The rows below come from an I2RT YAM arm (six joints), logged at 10 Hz.
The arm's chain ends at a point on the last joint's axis. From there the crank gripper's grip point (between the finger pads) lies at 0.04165 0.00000 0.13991 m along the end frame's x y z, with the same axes.
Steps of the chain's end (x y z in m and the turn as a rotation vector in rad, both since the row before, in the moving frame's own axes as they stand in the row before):
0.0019, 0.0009, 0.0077, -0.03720, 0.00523, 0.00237
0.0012, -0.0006, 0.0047, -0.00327, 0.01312, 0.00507
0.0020, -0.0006, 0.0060, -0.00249, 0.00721, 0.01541
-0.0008, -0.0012, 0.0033, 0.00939, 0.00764, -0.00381
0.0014, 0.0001, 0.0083, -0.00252, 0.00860, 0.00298
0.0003, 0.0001, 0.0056, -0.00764, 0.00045, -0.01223
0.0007, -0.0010, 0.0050, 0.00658, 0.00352, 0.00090
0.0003, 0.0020, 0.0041, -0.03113, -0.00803, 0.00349
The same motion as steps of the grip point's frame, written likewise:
0.0026, 0.0062, 0.0074, -0.03720, 0.00523, 0.00237
0.0030, 0.0001, 0.0041, -0.00327, 0.01312, 0.00507
0.0030, 0.0004, 0.0057, -0.00249, 0.00721, 0.01541
0.0003, -0.0027, 0.0030, 0.00939, 0.00764, -0.00381
0.0026, 0.0006, 0.0079, -0.00252, 0.00860, 0.00298
0.0004, 0.0007, 0.0056, -0.00764, 0.00045, -0.01223
0.0012, -0.0019, 0.0048, 0.00658, 0.00352, 0.00090
-0.0008, 0.0065, 0.0044, -0.03113, -0.00803, 0.00349

